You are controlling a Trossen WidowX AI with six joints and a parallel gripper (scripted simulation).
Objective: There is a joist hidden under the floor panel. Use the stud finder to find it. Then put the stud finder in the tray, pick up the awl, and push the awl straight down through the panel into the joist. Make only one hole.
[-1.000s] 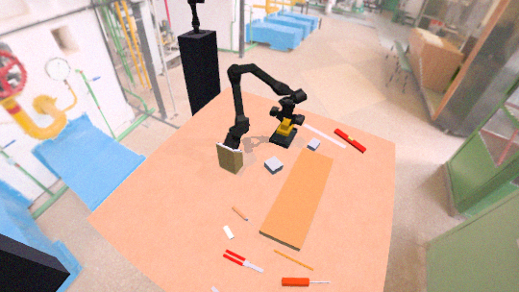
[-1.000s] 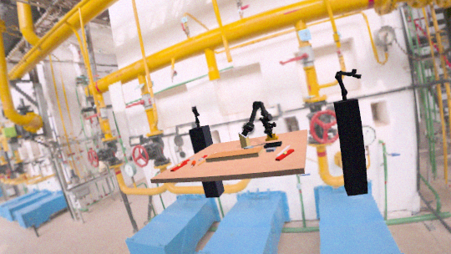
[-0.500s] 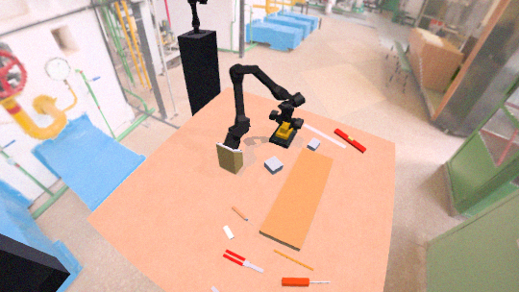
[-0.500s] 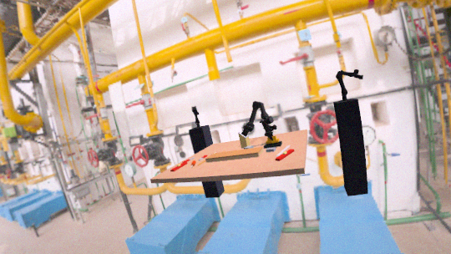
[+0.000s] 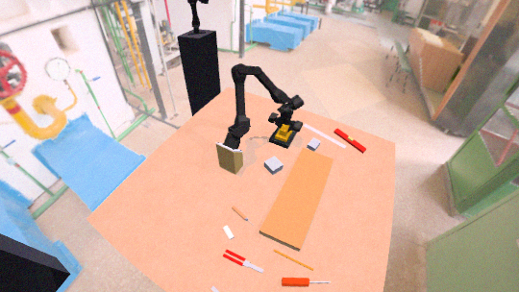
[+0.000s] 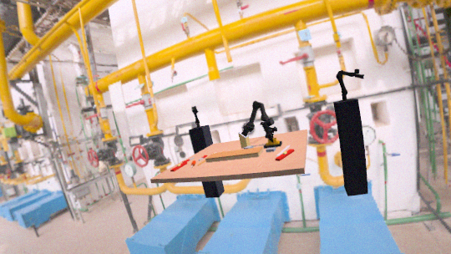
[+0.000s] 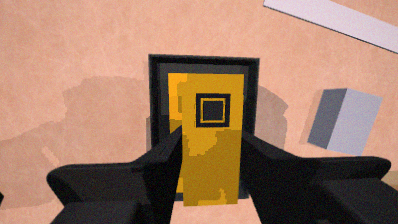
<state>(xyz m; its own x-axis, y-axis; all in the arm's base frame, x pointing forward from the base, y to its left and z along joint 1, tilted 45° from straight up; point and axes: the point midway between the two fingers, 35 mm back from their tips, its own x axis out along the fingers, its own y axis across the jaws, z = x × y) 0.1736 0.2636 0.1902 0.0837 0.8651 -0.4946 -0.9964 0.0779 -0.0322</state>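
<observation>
My gripper tip is now 2 cm below the yellow stud finder and 1 cm to the right of it. Round my gripper tip: white strip 22 cm ahead, 11 cm to the left, 4 cm below; dark tray 3 cm below, 1 cm to the right; awl 57 cm to the right, 3 cm below, 2 cm ahead.
</observation>
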